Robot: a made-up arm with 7 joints.
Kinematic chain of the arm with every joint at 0, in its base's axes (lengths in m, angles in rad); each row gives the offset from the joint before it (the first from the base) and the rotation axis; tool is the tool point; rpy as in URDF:
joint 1: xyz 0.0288 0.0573 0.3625 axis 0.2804 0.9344 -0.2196
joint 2: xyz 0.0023 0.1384 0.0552 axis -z
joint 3: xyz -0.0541 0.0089 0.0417 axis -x
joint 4: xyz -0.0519 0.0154 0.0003 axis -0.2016 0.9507 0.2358
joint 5: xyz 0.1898 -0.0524 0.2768 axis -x
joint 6: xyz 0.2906 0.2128 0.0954 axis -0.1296 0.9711 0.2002
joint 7: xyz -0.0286 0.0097 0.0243 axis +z
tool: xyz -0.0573 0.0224 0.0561 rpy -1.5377 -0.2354 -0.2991
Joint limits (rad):
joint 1: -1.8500..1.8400
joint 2: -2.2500..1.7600
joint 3: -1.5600..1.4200
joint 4: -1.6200..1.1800
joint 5: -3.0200..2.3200
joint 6: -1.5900..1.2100
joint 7: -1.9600..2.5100
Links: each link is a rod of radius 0.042 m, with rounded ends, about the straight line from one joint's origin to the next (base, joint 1, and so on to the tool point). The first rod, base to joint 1, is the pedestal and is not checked.
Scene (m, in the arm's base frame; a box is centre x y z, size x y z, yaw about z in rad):
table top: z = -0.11
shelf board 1: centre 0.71 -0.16 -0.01 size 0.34 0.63 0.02 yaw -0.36
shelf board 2: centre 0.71 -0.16 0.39 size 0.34 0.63 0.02 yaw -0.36
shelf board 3: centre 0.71 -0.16 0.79 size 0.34 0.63 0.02 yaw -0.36
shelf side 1: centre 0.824 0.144 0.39 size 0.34 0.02 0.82 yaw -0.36
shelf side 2: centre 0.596 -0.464 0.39 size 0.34 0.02 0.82 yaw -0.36
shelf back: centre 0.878 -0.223 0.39 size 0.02 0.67 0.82 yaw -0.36
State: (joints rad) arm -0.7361 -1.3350 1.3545 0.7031 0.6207 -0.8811 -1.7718
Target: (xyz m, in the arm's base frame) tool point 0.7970 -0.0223 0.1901
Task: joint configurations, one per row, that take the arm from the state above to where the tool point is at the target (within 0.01 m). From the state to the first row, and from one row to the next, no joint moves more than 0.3 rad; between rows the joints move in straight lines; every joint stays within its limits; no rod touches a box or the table.
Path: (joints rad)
1: -0.4443 -1.1296 1.0800 0.5816 0.6948 -0.9144 -1.7437
2: -0.1524 -0.9242 0.8054 0.4601 0.7689 -0.9476 -1.7156
3: 0.1394 -0.7189 0.5309 0.3386 0.8430 -0.9809 -1.6875
4: 0.4312 -0.5135 0.2563 0.2171 0.9172 -1.0142 -1.6594
5: 0.7230 -0.3081 -0.0182 0.0956 0.9913 -1.0475 -1.6314
6: 1.0149 -0.1027 -0.2928 -0.0259 1.0654 -1.0807 -1.6033
7: 1.3067 0.1026 -0.5673 -0.1474 1.1395 -1.1140 -1.5752
8: 1.3341 0.0062 -0.5095 -0.1312 0.8644 -1.0261 -1.6371
9: 1.3616 -0.0903 -0.4518 -0.1150 0.5893 -0.9382 -1.6991
10: 1.3891 -0.1868 -0.3940 -0.0989 0.3142 -0.8503 -1.7610
11: 1.4165 -0.2832 -0.3363 -0.0827 0.0391 -0.7624 -1.8230
12: 1.4440 -0.3797 -0.2785 -0.0665 -0.2360 -0.6746 -1.8849
13: 1.4715 -0.4762 -0.2207 -0.0503 -0.5111 -0.5867 -1.9469

